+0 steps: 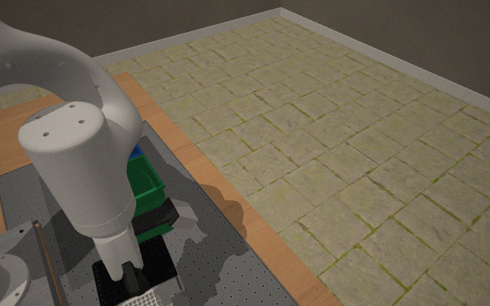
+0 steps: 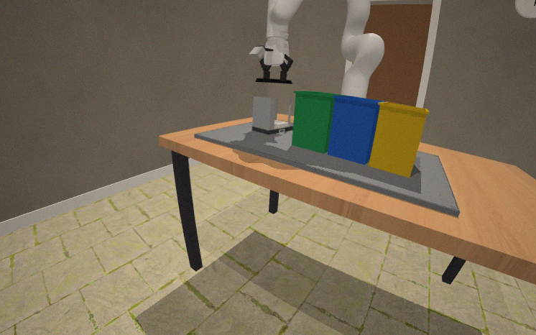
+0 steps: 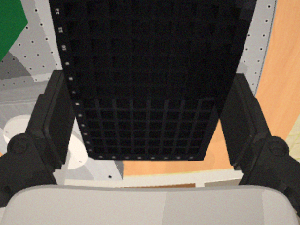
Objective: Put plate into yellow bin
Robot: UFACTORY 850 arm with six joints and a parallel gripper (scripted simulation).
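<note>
The yellow bin lies 110 mm ahead of my hand, 490 mm to the left of it and 130 mm below it. The rest, counted from my hand: green bin: 80 mm ahead, 230 mm to the left, 130 mm below; then white plate: 190 mm below; then black 96-well plate: 10 mm below.
</note>
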